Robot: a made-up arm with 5 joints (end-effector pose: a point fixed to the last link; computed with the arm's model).
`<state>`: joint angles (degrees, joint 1 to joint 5).
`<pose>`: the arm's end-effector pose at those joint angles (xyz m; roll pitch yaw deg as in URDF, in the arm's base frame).
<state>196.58 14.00 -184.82 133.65 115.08</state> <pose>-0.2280 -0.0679 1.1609 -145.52 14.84 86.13</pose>
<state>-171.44 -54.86 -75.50 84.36 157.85</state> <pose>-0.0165 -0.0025 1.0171 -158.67 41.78 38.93</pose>
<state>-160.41 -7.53 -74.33 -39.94 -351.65</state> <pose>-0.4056 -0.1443 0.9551 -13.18 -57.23 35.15</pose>
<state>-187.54 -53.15 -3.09 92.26 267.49</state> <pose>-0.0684 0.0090 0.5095 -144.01 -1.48 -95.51</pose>
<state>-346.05 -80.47 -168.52 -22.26 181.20</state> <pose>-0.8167 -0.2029 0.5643 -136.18 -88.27 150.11</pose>
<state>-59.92 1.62 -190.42 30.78 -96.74</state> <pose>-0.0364 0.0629 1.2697 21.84 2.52 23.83</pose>
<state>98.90 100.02 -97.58 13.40 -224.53</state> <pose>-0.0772 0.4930 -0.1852 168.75 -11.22 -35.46</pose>
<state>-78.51 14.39 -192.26 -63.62 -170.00</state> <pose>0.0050 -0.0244 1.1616 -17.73 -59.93 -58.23</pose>
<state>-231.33 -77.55 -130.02 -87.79 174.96</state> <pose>0.4221 -0.5274 0.7962 169.50 -64.18 -39.69</pose>
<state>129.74 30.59 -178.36 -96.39 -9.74</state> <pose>-0.2060 0.2478 1.0768 -19.26 62.50 -71.76</pose>
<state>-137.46 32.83 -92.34 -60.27 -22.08</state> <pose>-0.5057 -0.4641 0.6919 33.30 -53.54 3.30</pose>
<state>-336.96 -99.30 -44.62 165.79 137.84</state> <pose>-0.2314 -0.0984 0.6925 164.92 -16.03 -112.66</pose>
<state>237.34 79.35 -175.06 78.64 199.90</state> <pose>-0.4621 -0.7208 0.4883 174.03 16.02 36.60</pose>
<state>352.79 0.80 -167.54 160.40 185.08</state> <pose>0.1474 -0.0187 1.1520 179.44 6.31 167.68</pose>
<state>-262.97 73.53 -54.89 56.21 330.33</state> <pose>-0.0407 0.3303 0.0150 -118.68 57.00 162.39</pose>
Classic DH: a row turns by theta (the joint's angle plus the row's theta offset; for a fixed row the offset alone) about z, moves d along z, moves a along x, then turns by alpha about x. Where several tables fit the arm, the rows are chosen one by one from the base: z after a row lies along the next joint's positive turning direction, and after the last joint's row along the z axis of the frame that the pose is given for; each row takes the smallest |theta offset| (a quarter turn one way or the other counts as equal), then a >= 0, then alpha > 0; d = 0 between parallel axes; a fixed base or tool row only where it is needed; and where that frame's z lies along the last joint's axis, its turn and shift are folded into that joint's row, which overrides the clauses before.
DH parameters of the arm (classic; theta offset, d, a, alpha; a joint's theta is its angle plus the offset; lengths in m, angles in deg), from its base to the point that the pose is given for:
joint 1: 0 0.418 0 -90
joint 2: -79.35 0 0.4258 0
joint 3: -23.4 0 -0.3787 0
joint 4: -77.25 0 -0.0535 90
joint 5: 180 0.0683 0 0

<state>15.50 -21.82 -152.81 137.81 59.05</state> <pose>-0.0456 -0.0127 1.1887 -147.30 -17.95 -48.86</pose>
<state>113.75 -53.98 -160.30 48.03 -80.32</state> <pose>0.2437 -0.5538 1.0649 13.56 -2.29 -146.84</pose>
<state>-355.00 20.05 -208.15 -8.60 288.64</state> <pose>0.0117 0.0010 1.1881 -15.87 5.27 112.90</pose>
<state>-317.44 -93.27 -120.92 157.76 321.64</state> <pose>-0.4511 -0.4143 0.7381 136.92 -40.79 97.62</pose>
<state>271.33 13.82 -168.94 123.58 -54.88</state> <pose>0.0078 -0.3372 1.1456 153.34 -17.51 -29.61</pose>
